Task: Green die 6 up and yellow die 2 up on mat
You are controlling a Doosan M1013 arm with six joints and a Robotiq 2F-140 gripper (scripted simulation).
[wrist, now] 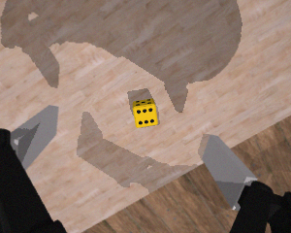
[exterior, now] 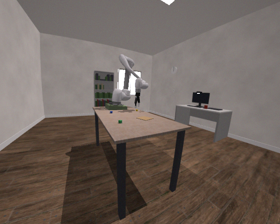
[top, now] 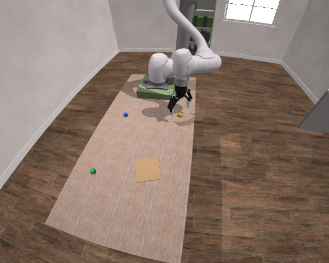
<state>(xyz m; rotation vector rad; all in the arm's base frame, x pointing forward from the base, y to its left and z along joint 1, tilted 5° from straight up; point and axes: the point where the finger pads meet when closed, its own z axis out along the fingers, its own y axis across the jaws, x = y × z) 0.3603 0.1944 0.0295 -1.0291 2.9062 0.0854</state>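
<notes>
The yellow die lies 1 cm behind my hand and 6 cm below it. From my hand the other things lie so: green die: 48 cm ahead, 50 cm to the right, 6 cm below; tan mat: 43 cm ahead, 18 cm to the right, 7 cm below; blue die: 41 cm to the right, 6 cm below.
</notes>
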